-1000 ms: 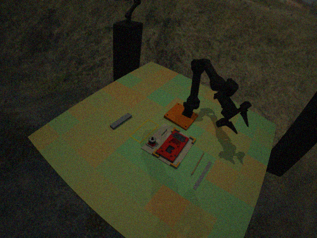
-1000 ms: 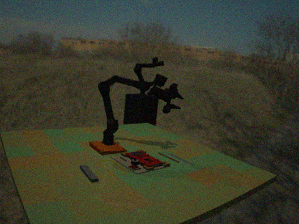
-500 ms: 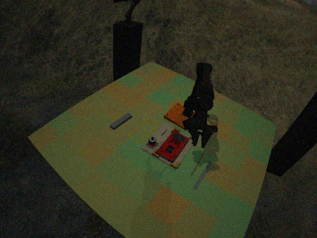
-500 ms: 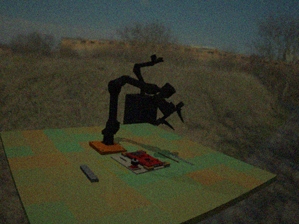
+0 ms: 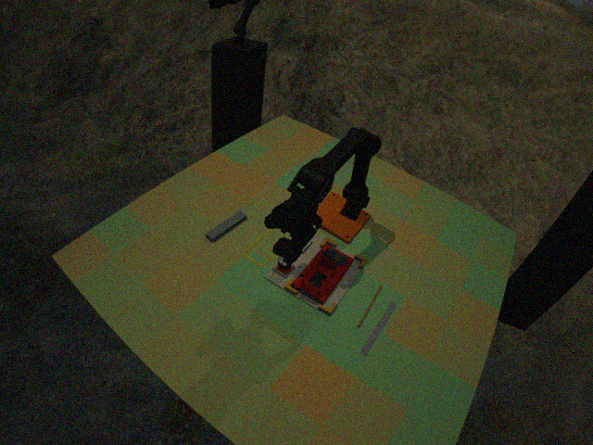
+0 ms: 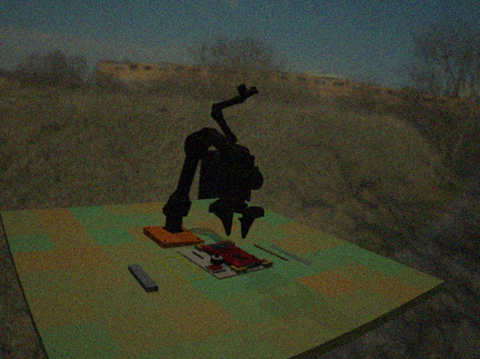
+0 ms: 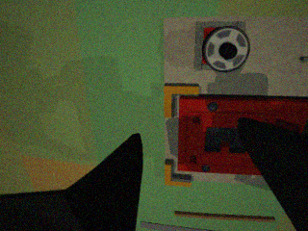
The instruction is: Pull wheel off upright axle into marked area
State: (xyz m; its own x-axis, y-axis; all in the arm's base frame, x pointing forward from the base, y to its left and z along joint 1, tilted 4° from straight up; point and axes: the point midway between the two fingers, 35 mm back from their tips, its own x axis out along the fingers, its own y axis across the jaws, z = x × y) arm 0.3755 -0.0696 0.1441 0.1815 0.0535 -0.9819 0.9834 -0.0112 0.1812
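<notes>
Now: gripper tip 8 cm above the wheel, 4 cm to the left of it and 4 cm past it. Round my gripper tip: grey strip (30 cm to the left, 12 cm below, 1 cm ahead); thin stick (25 cm to the left, 12 cm below, 4 cm behind); upright axle (9 cm below, 4 cm behind, 3 cm to the right).
</notes>
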